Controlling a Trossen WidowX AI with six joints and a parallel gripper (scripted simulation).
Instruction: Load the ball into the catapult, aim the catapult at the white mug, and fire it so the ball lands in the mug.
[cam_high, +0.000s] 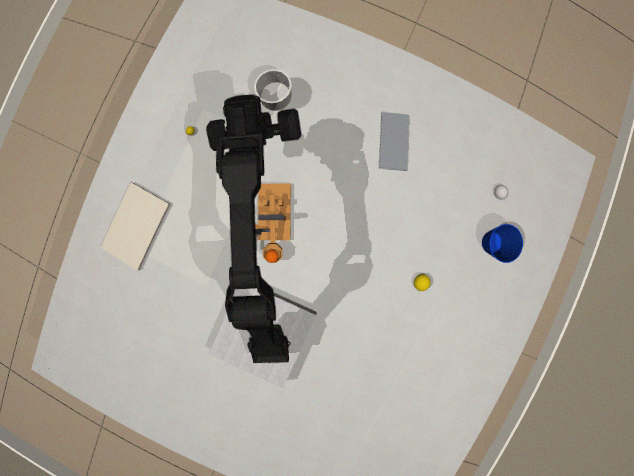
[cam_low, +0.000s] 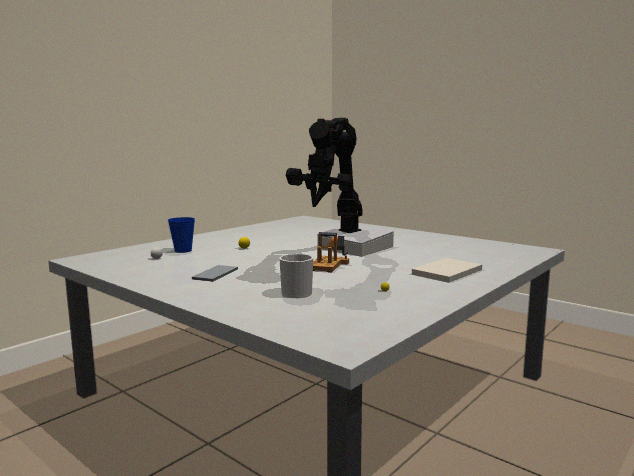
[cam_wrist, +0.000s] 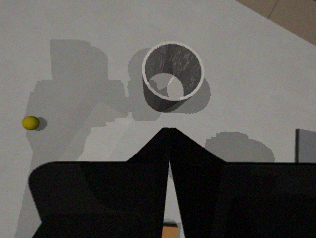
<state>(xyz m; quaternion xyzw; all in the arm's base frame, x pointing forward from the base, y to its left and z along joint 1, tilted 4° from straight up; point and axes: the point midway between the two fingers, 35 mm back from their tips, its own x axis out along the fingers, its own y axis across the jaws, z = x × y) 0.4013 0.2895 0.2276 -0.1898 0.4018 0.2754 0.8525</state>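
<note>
The orange ball is 25 cm behind my gripper tip, 19 cm to the right of it and 16 cm below it. From my gripper tip the other things lie so: small yellow ball (21 cm below, 18 cm to the left, 10 cm behind); then dark flat slab (28 cm to the right, 22 cm below, 17 cm ahead); then white mug (20 cm below, 10 cm ahead, 4 cm to the left).
</note>
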